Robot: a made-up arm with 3 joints. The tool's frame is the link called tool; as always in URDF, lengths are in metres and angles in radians. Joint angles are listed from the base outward. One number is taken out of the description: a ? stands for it. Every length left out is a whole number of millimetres.
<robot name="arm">
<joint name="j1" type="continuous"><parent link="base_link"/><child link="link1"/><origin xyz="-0.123 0 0.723" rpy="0.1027 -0.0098 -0.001"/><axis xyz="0 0 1"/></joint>
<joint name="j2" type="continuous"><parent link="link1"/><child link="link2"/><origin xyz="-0.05 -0.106 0" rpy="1.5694 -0.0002 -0.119"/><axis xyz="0 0 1"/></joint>
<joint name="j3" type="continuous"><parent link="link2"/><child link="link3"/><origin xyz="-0.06 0.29 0" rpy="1.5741 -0.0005 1.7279"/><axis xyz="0 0 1"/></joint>
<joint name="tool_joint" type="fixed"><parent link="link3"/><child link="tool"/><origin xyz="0.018 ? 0" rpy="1.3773 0.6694 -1.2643"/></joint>
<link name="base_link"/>
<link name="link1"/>
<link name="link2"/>
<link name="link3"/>
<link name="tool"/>
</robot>
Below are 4 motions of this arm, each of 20 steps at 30 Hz.
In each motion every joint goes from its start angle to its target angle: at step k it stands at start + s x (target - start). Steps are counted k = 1, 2, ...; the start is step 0. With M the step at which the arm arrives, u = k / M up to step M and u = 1 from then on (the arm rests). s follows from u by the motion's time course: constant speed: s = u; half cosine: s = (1 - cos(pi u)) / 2; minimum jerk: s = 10 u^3 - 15 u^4 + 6 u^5.
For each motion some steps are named. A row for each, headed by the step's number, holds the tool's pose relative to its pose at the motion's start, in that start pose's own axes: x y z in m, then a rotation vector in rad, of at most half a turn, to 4 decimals.
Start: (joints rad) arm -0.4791 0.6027 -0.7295
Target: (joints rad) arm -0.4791 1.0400 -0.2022
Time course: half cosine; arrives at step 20
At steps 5, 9, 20:
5: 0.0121 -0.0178 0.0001 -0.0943 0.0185 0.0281
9: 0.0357 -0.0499 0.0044 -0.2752 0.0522 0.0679
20: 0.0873 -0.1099 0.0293 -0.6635 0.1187 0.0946

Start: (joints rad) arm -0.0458 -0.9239 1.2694
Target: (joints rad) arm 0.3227 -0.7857 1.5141
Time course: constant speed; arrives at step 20
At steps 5, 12, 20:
5: 0.0050 0.0005 0.0148 0.0549 0.0466 -0.0235
12: 0.0115 -0.0011 0.0343 0.1347 0.1172 -0.0474
20: 0.0180 -0.0055 0.0545 0.2296 0.2040 -0.0608

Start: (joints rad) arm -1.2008 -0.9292 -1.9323
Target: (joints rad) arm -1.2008 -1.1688 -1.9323
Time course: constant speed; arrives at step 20
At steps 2, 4, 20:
2: -0.0050 0.0058 0.0012 -0.0011 0.0039 -0.0236
4: -0.0098 0.0117 0.0024 -0.0021 0.0077 -0.0472
20: -0.0430 0.0626 0.0122 -0.0107 0.0387 -0.2362

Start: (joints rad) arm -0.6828 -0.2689 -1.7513
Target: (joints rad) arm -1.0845 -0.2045 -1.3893
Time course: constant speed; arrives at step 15
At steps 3, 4, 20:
3: 0.0064 -0.0092 -0.0014 0.0101 0.1040 0.0464
4: 0.0087 -0.0122 -0.0022 0.0134 0.1380 0.0630
20: 0.0356 -0.0418 -0.0181 0.0450 0.4862 0.2812

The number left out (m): 0.034
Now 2 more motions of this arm.
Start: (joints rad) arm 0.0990 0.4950 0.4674
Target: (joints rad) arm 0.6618 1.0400 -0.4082
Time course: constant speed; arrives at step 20
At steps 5, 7, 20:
5: -0.0109 -0.0339 -0.0233 0.0451 -0.0903 -0.1885
7: -0.0177 -0.0486 -0.0318 0.0507 -0.1312 -0.2589
20: -0.0969 -0.1542 -0.0625 -0.0607 -0.4435 -0.5949

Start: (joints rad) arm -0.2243 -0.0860 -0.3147
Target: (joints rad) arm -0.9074 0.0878 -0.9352
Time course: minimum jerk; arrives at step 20
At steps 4, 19, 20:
4: 0.0086 -0.0038 -0.0020 0.0171 -0.0431 0.0320
19: 0.1648 0.0030 -0.0068 0.4786 -0.6432 0.5948
20: 0.1650 0.0031 -0.0068 0.4794 -0.6438 0.5955

